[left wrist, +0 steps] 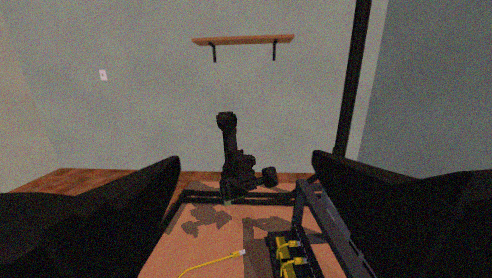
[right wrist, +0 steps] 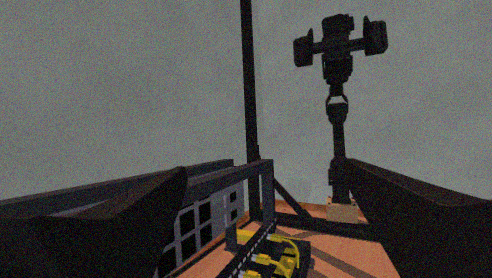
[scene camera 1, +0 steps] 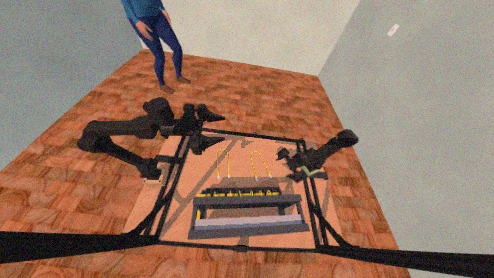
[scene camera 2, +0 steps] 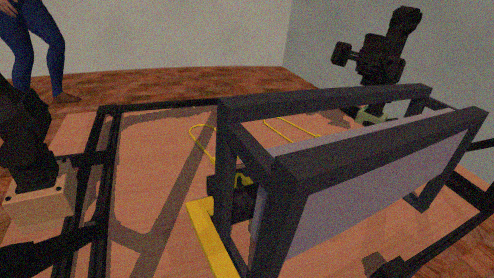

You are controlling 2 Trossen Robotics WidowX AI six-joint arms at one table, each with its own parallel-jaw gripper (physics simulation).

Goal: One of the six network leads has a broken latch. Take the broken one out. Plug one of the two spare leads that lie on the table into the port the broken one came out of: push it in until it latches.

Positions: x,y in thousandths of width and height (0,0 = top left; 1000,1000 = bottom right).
Scene:
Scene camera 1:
my left gripper: 456,462
grey unit: 406,808

